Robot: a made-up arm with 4 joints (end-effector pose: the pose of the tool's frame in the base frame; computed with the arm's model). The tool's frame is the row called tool. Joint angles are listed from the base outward.
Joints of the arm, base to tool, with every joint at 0 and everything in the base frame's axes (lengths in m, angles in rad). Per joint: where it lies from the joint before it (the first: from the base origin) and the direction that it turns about. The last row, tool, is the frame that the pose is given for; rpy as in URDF.
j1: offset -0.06 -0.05 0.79 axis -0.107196 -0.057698 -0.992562
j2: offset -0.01 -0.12 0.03 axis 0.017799 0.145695 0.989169
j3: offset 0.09 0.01 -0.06 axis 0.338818 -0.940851 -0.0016
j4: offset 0.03 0.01 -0.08 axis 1 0 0
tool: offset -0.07 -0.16 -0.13 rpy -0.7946 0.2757 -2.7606
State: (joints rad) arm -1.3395 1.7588 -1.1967 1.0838
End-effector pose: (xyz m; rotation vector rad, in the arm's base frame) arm 0.2391 -0.0940 0.6522 -1.5883 -0.4230 -0.5741
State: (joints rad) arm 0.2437 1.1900 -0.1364 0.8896
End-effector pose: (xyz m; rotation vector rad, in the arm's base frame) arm -0.1471 -0.1697 0.4870 -0.7659 1.8498 -1.3547
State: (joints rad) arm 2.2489 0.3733 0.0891 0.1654
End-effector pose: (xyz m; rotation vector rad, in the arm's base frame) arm -0.2977 -0.0354 0.5360 -1.0774 -0.2903 1.7362
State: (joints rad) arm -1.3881 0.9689 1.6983 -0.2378
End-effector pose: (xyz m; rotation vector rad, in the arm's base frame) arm -0.1239 0.1778 0.6664 0.0453 1.9180 0.2123
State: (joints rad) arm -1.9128 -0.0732 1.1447 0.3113
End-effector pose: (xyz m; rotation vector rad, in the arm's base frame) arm -0.0617 0.2832 0.5976 -0.1200 1.7935 0.0780
